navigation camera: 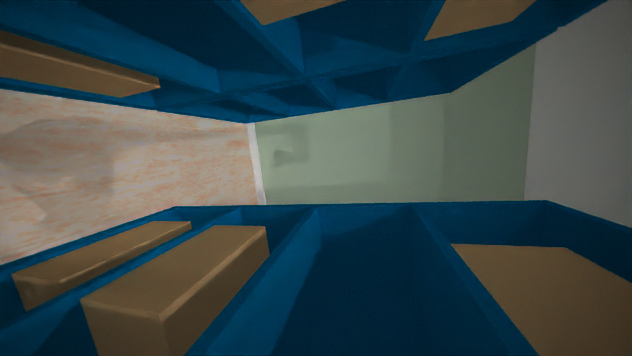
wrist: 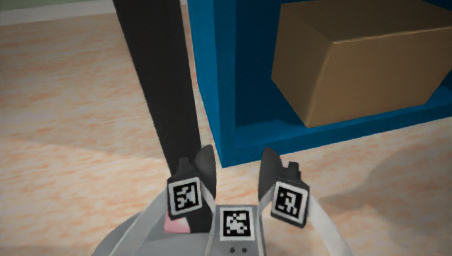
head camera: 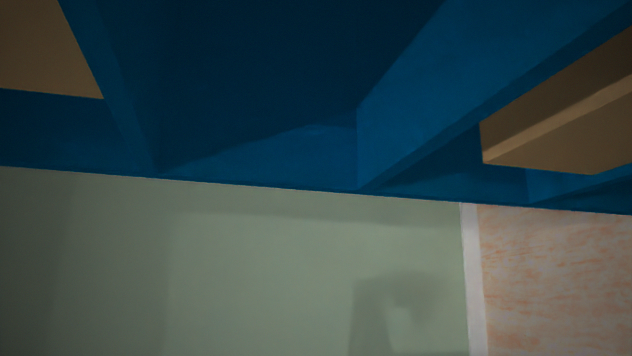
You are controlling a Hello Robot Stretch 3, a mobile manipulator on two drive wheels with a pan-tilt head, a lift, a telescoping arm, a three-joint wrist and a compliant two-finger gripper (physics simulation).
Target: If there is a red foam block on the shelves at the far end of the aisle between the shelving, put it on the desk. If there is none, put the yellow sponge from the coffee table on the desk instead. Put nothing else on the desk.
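Frame: origin at the robot's base, x ahead, y right, z down, level; metres.
Seen in the pictures: gripper, between the fingertips: (wrist: 237,164).
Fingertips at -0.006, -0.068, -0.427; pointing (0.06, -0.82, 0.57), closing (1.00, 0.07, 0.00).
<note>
Pixels of each thing's top centre, then the offset from my fingertips to it, as dx, dy, dz. "*": a spot on its surface instead. Level surfaces: height alone.
- Blue shelving, a spot on its surface: (head camera: 410,75) * +0.735, +0.288, -0.564
- white skirting, a spot on its surface: (head camera: 472,280) (navigation camera: 257,166) * +1.885, -0.281, +0.372
- floor, height of its surface: dz +0.427
Blue shelving (head camera: 410,75) (navigation camera: 295,280) (wrist: 227,100) shows in all three views; in the navigation camera it stands on both sides of the aisle, which appears sideways. Brown boxes sit in some compartments: one box (head camera: 560,110) at the right of the head view, a long box (navigation camera: 190,280) in the navigation view, and a box (wrist: 360,75) in the wrist view. No red foam block, yellow sponge, coffee table or desk shows. My gripper (wrist: 237,164) is open and empty above the floor, near the bottom corner of the shelving in the wrist view.
A green wall (head camera: 260,270) (navigation camera: 350,150) with a white skirting (head camera: 472,280) (navigation camera: 257,165) closes the aisle's end. The floor (head camera: 555,280) (navigation camera: 190,165) (wrist: 70,100) is orange-streaked. The robot's black mast (wrist: 160,85) stands left of the shelving in the wrist view, above its grey base (wrist: 135,237).
</note>
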